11 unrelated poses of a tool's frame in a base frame.
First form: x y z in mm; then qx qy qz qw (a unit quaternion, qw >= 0).
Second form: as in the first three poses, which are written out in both.
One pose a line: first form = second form
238 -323 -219 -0.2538 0.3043 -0.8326 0.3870 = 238 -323 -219 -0.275 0.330 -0.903 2.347
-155 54 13 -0.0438 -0.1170 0.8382 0.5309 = -155 54 13 -0.052 -0.138 0.989 2.022
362 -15 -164 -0.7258 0.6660 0.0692 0.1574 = 362 -15 -164 -0.735 0.674 0.070 2.825
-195 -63 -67 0.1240 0.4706 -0.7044 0.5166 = -195 -63 -67 0.145 0.550 -0.823 2.056
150 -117 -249 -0.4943 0.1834 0.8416 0.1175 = 150 -117 -249 -0.498 0.185 0.847 2.906
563 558 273 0.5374 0.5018 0.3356 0.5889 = 563 558 273 0.665 0.621 0.415 1.882
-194 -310 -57 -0.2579 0.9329 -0.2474 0.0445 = -194 -310 -57 -0.258 0.934 -0.248 3.053
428 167 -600 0.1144 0.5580 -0.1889 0.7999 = 428 167 -600 0.191 0.930 -0.315 1.287
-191 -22 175 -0.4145 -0.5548 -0.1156 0.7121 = -191 -22 175 -0.590 -0.790 -0.165 1.557
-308 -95 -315 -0.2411 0.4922 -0.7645 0.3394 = -308 -95 -315 -0.256 0.523 -0.813 2.449
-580 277 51 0.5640 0.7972 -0.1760 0.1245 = -580 277 51 0.568 0.803 -0.177 2.892
